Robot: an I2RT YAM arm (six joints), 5 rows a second.
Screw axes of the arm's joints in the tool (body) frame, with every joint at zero. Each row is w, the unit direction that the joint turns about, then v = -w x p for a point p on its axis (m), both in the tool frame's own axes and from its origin. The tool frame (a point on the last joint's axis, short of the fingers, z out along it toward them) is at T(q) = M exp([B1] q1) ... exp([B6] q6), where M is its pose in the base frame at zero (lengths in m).
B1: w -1 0 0 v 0.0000 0.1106 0.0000
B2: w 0 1 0 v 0.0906 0.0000 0.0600
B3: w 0 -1 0 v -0.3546 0.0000 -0.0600
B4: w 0 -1 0 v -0.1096 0.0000 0.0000
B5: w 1 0 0 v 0.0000 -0.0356 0.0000
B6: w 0 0 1 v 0.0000 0.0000 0.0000
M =
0 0 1 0.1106
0 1 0 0.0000
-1 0 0 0.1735
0 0 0 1
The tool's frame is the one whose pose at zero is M.
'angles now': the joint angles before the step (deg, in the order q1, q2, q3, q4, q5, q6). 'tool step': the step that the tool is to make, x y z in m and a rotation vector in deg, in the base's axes. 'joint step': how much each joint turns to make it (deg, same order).
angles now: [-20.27 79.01 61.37 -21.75 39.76 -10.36]
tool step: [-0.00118 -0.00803 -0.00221 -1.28 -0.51 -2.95]
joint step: [-1.34 0.53 -0.42 1.69 1.89 0.30]
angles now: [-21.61 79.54 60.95 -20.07 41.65 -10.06]
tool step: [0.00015 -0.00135 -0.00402 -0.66 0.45 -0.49]
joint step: [-0.16 0.26 -0.81 1.26 0.74 -0.55]
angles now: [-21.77 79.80 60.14 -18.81 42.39 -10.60]
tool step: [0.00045 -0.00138 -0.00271 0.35 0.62 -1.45]
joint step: [-0.13 0.70 0.37 -1.23 0.96 1.24]
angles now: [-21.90 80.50 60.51 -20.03 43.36 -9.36]
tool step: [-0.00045 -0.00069 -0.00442 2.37 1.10 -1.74]
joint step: [-0.15 1.04 1.09 -4.21 -0.02 3.28]
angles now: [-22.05 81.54 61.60 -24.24 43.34 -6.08]
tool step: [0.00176 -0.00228 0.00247 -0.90 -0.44 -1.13]
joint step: [-0.18 0.46 0.72 0.32 1.15 0.25]
